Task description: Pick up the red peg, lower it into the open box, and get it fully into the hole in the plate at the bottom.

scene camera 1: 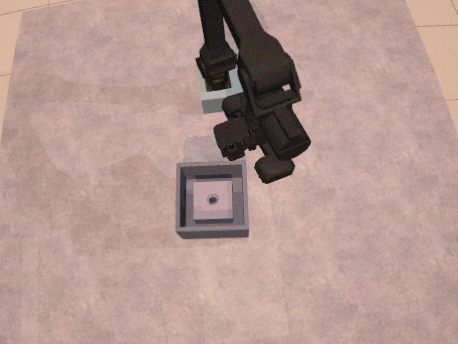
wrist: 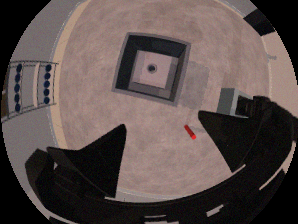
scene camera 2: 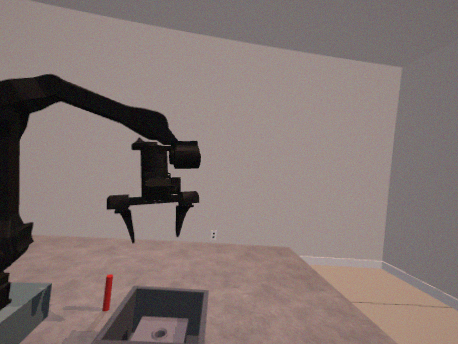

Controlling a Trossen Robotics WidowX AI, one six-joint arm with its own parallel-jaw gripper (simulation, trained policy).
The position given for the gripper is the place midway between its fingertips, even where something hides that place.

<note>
In view: the gripper (scene camera 1: 251,158), a pale plate (scene camera 1: 204,193) and a grey box (scene camera 1: 187,173).
The pale plate shows as well in the wrist view (wrist: 146,61). The grey box is seen too in the wrist view (wrist: 134,42). The gripper shows as well in the wrist view (wrist: 162,121) and in scene camera 2 (scene camera 2: 156,239).
</note>
